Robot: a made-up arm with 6 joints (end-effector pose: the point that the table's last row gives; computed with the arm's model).
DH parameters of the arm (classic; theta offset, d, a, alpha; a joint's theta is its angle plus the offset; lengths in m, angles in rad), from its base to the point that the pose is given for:
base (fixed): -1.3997 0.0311 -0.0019 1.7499
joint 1: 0 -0.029 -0.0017 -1.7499
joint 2: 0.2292 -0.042 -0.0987 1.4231
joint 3: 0 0.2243 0.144 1.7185
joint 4: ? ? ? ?
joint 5: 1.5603 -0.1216 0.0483 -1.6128
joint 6: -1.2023 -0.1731 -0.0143 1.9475
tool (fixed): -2.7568 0.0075 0 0
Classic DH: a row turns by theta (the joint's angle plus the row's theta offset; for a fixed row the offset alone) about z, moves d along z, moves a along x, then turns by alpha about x.
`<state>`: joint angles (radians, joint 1 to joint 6).
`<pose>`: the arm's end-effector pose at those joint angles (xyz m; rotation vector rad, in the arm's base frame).
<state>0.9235 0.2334 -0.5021 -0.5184 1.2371 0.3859</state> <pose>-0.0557 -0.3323 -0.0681 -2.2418 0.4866 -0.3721</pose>
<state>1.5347 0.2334 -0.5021 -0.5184 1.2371 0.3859</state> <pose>-0.0927 -0.3251 0.1264 -2.7496 0.4895 -0.7647</pose>
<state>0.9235 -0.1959 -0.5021 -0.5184 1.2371 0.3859</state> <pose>-0.0997 -0.3004 -0.1134 -2.0352 0.6017 -0.8575</pose>
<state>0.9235 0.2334 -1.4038 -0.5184 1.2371 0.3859</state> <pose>-0.1816 -0.1859 -0.3016 -1.3969 0.9188 -0.1148</pose>
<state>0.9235 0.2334 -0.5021 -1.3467 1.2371 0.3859</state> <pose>-0.0160 -0.2105 -0.1316 -2.2114 -0.1686 0.4260</pose>
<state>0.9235 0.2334 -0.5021 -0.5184 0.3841 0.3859</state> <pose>0.0587 -0.2431 -0.0379 -1.7080 -0.2826 -0.6317</pose>
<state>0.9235 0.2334 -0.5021 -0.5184 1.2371 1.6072</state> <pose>-0.0671 -0.3214 -0.0773 -2.5487 -0.5452 0.7544</pose>
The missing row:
joint 4: -1.1272 0.0542 0.0513 1.3272
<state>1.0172 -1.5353 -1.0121 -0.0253 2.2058 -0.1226</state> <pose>0.0678 -0.0177 -0.4477 0.2593 1.6352 -1.0114</pose>
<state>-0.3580 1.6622 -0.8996 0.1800 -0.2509 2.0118</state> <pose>0.1732 0.0692 -0.2820 -0.6176 -1.6562 -0.1806</pose>
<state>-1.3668 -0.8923 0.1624 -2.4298 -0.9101 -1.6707</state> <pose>-0.0659 -0.0117 0.3192 1.5926 0.2710 1.7849</pose>
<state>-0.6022 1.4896 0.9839 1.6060 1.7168 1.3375</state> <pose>0.2489 -0.1616 -0.1683 -1.1606 -0.0805 -0.2649</pose>
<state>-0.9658 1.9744 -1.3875 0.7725 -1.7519 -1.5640</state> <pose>0.2811 0.1422 -0.2304 1.4457 1.0874 0.9588</pose>
